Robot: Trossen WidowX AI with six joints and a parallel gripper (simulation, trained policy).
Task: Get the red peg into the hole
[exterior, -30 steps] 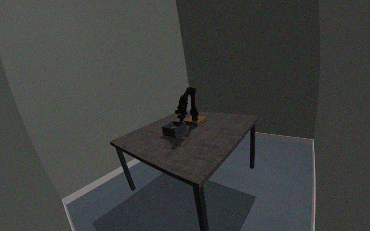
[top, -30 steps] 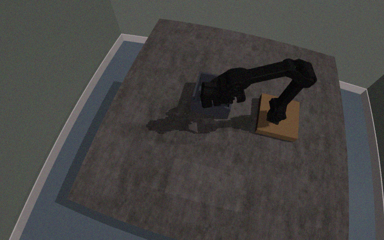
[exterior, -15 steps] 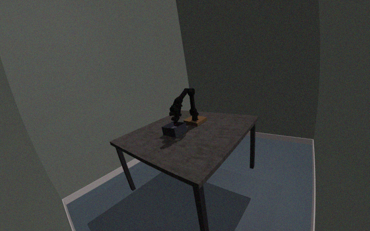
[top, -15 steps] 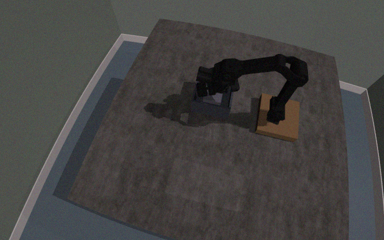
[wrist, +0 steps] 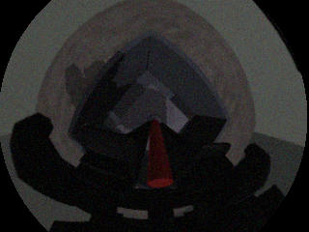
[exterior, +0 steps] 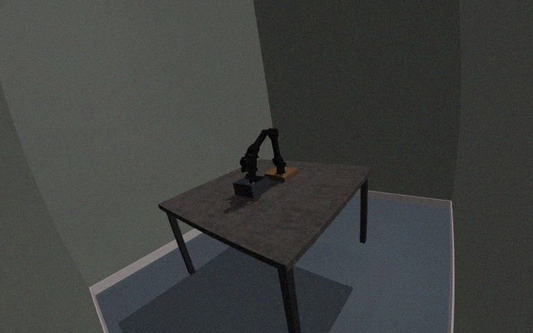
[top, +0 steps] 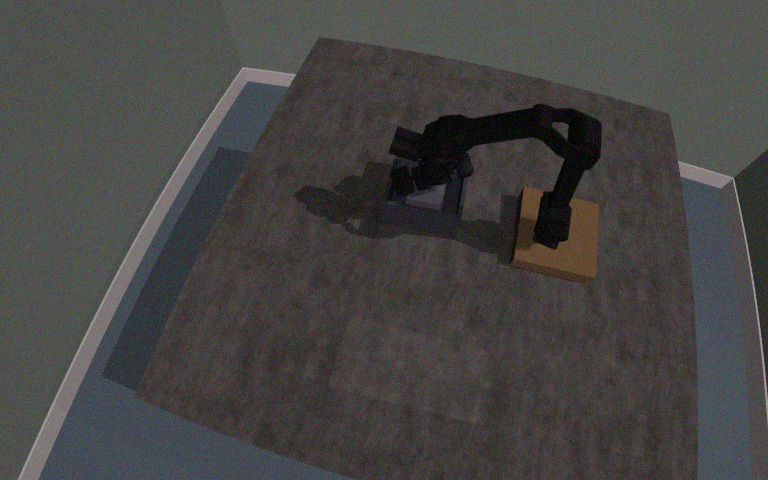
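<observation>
Right now the pale plate is 3 cm below my gripper tip. From my gripper tip the other things lie so: red peg: 1 cm to the left, 3 cm above; dark box: 4 cm below.
</observation>
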